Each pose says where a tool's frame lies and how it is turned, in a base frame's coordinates. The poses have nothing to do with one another.
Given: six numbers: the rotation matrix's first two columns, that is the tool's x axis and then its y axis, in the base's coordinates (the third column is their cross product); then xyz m.
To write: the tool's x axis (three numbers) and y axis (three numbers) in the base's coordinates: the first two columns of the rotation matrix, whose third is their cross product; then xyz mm. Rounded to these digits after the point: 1 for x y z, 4 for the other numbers.
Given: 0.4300 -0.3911 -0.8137 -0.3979 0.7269 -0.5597 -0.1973 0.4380 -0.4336
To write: 0.4300 -0.3911 -0.8137 -0.3979 0.7269 -0.5597 -197.3 438.0 -433.6
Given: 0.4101 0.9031 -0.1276 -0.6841 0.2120 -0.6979 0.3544 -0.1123 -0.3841
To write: 0.4101 0.9031 -0.1276 -0.6841 0.2120 -0.6979 354.4 -112.3 -384.1
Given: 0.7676 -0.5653 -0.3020 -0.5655 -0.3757 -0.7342 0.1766 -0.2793 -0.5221
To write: 0.7676 -0.5653 -0.3020 -0.5655 -0.3757 -0.7342 176.6 -279.3 -522.1
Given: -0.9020 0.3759 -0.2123 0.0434 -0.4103 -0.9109 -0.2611 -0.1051 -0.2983
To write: -0.9020 0.3759 -0.2123 0.0434 -0.4103 -0.9109 -261.1 -105.1 -298.3
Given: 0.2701 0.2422 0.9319 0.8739 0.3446 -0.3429 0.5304 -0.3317 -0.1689
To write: 0.2701 0.2422 0.9319 0.8739 0.3446 -0.3429 530.4 -331.7 -168.9
